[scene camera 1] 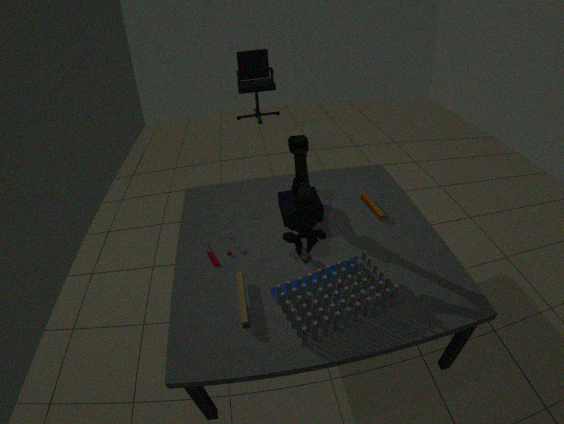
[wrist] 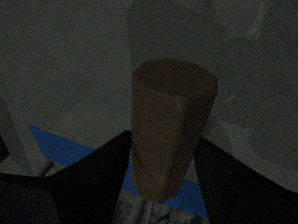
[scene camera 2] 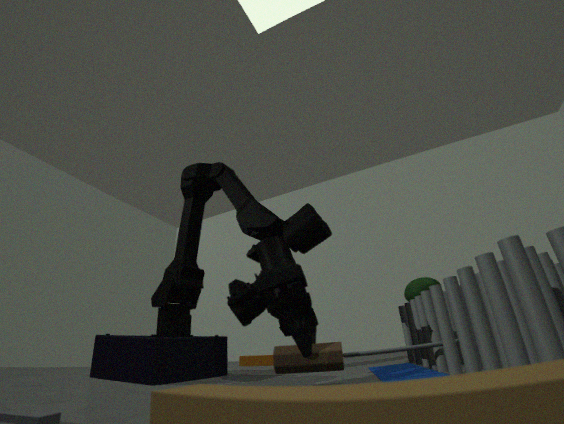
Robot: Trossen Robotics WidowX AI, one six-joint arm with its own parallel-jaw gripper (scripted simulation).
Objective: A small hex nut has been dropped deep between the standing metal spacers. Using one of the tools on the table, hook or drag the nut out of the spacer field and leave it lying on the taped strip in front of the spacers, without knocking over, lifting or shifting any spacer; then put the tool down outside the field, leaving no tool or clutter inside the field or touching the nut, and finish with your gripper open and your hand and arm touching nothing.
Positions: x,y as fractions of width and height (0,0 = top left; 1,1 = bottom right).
Labels:
my gripper: scene camera 1 0.54,0.60; wrist 0.55,0.63; scene camera 2 0.55,0.85

